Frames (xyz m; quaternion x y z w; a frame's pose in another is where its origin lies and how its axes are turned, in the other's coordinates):
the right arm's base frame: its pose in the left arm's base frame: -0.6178 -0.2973 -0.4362 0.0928 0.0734 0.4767 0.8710
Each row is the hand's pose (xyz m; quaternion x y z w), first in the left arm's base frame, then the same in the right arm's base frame.
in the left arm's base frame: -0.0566 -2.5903 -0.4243 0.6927 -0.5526 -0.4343 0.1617
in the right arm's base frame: -1.6360 -1.6669 0.3432 -0.3568 0.8638 0.3533 0.0425
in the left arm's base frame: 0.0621 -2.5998 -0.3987 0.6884 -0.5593 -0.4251 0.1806
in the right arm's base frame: -1.5816 -1.7630 0.3947 -0.3474 0.8681 0.3539 0.0225
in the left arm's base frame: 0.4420 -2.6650 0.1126 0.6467 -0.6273 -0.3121 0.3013
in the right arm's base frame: -1.4536 -1.9893 0.9798 0.2592 -0.9058 -0.3098 0.1276
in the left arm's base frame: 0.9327 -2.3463 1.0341 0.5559 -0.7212 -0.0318 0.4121
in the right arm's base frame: -0.9585 -2.0083 1.9525 0.1045 -0.9264 -0.1164 0.3425
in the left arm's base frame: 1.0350 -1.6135 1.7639 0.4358 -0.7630 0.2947 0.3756
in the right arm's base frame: -0.3140 -1.5357 2.6168 -0.0406 -0.8726 0.1804 0.4521
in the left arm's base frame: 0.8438 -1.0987 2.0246 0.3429 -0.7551 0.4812 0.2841
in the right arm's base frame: 0.0081 -1.0472 2.7816 -0.1230 -0.7974 0.3790 0.4533
